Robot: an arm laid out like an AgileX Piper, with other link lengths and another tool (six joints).
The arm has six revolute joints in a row. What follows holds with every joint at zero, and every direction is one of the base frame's.
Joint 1 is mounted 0.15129 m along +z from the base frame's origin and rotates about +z.
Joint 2 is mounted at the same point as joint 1 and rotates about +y.
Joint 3 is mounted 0.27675 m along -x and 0.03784 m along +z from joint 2 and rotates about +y.
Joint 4 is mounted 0.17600 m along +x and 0.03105 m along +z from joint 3 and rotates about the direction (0.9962, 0, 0.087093).
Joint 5 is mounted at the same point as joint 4 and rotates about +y.
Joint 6 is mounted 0.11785 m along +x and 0.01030 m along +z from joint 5 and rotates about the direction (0.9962, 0, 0.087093).
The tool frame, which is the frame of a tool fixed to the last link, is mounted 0.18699 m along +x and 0.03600 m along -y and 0.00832 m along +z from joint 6; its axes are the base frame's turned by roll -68.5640, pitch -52.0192 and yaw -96.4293 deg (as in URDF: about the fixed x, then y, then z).
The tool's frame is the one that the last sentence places.
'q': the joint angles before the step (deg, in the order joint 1, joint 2, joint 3, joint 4, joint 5, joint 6). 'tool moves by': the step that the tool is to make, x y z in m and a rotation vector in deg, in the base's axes. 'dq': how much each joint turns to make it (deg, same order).
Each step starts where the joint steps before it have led.
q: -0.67, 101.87, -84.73, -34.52, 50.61, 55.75
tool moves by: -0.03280, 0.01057, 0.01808, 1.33, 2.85, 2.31
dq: 0.00, -6.09, 0.00, 5.91, 6.34, -8.43
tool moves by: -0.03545, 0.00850, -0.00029, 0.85, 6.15, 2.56
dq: 0.00, -3.11, -0.01, 4.25, 7.15, -7.44
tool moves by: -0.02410, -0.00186, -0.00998, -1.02, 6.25, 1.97
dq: 0.00, -0.12, 1.34, 0.47, 3.81, -4.14
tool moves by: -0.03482, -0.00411, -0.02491, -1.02, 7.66, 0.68
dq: 0.00, 0.00, 6.60, -0.82, 0.74, -0.98
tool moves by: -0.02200, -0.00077, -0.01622, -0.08, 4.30, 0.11
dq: -0.12, 0.00, 4.71, -0.18, -0.46, 0.00
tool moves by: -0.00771, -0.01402, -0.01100, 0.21, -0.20, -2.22
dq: -3.74, -0.01, 3.46, -0.31, -3.94, 0.19
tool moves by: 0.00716, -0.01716, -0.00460, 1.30, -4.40, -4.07
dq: -5.78, 0.01, 0.83, 1.15, -5.50, 0.09
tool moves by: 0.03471, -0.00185, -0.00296, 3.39, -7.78, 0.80
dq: -4.92, 0.00, 0.20, 5.73, -9.13, -5.00
